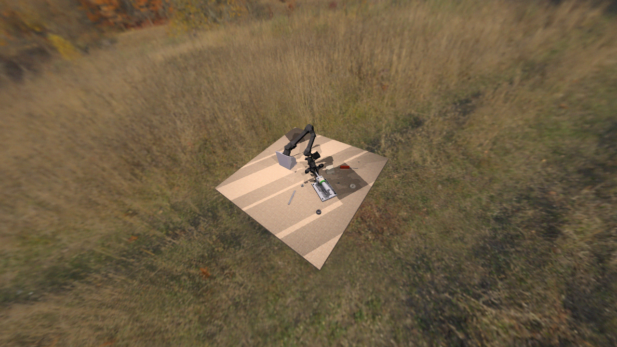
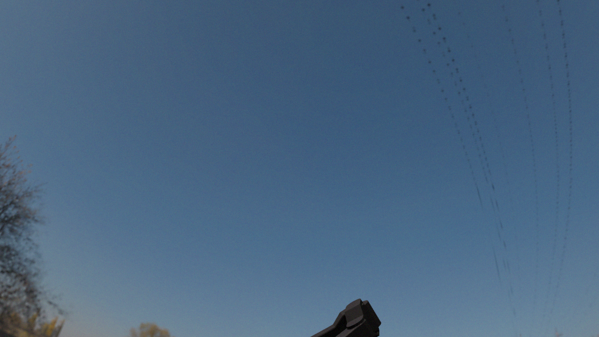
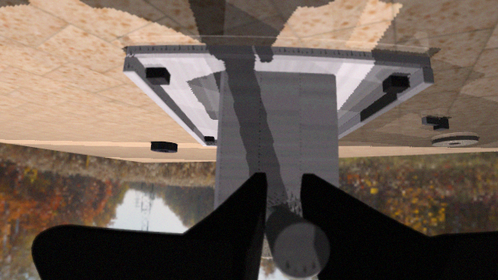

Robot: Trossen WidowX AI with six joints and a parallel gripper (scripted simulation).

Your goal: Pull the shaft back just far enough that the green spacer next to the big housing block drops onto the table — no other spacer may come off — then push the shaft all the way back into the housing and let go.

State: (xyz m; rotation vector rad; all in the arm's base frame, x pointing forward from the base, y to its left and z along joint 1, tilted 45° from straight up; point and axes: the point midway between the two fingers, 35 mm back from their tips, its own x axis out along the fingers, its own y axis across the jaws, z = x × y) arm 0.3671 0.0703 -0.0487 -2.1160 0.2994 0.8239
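Right now the shaft is 4 cm ahead of my gripper tip, 2 cm to the right of it and 2 cm above it. Also, from my gripper tip: black ring (28 cm to the right, 21 cm ahead, 6 cm below); then green spacer (9 cm ahead, 5 cm to the right, 2 cm above).
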